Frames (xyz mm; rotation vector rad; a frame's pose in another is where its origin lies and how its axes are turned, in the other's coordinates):
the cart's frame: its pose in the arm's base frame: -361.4 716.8 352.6 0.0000 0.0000 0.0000
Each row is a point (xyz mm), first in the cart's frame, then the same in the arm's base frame.
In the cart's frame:
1: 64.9 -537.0 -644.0
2: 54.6 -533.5 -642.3
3: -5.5 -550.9 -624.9
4: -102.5 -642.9 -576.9
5: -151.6 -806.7 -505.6
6: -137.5 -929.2 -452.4
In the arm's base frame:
1: -296.5 179.8 -291.4
2: -306.8 183.3 -289.7
3: -366.9 165.9 -272.3
4: -463.9 73.9 -224.3
5: -513.0 -89.9 -153.0
6: -498.9 -212.4 -99.8

